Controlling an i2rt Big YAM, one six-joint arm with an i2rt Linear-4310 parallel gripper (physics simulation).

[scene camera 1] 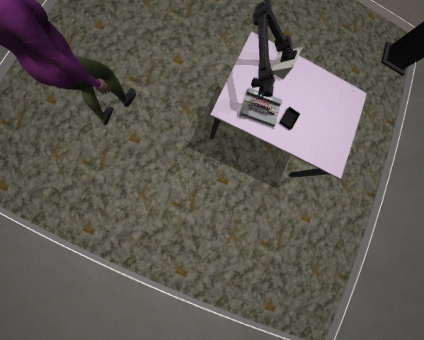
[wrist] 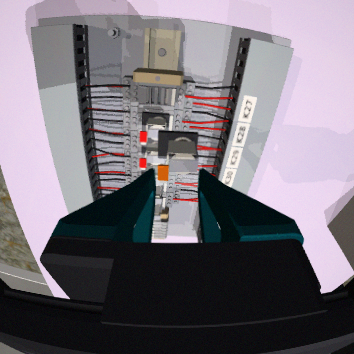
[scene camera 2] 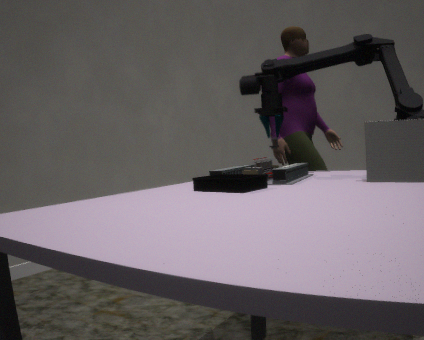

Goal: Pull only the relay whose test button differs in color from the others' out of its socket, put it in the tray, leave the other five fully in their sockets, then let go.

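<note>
My gripper is shut on the relay with the orange test button, which hangs upright above the socket row, out of its socket. In scene camera 2, a small gap shows between the held relay and the panel parts. Relays with red test buttons stand in the row, such as one relay near the far end; the fingers hide the near ones. An uncovered socket shows beside the tan end block. The black tray stands beside the panel and looks empty in scene camera 1.
The panel has slotted wire ducts on both sides, red and black wires, and labels K27 to K30. It lies on the pink table. A pale box stands under the arm's base. A person stands beyond the table.
</note>
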